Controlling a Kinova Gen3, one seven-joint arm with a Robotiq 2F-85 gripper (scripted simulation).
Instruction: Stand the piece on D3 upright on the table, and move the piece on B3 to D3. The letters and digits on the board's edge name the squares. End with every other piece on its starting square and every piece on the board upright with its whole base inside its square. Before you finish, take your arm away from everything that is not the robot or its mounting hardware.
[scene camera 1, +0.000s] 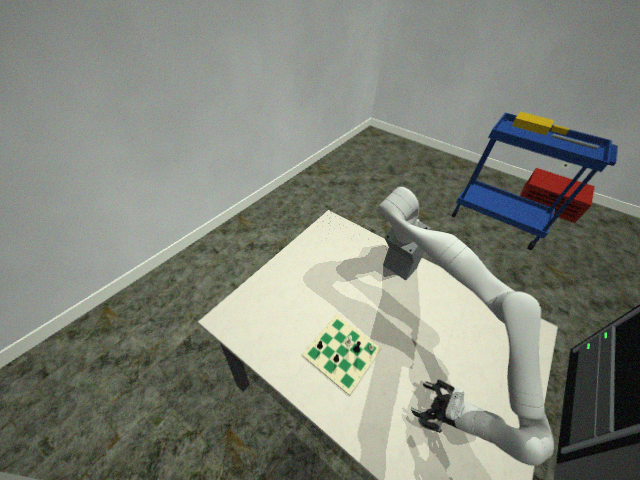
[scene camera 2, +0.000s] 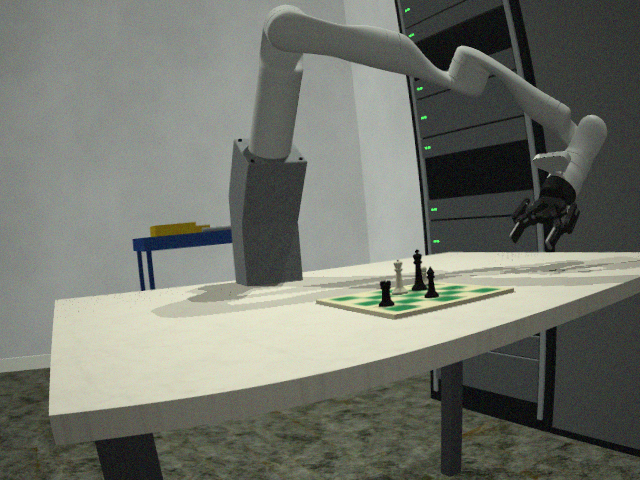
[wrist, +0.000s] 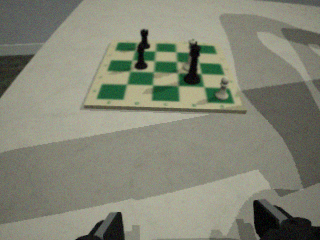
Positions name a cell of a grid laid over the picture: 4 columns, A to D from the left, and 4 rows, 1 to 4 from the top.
Scene:
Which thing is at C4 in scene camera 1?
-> My gripper.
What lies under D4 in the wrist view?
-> My gripper.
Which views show my gripper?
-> Scene camera 1, scene camera 2 and the wrist view: all of them.

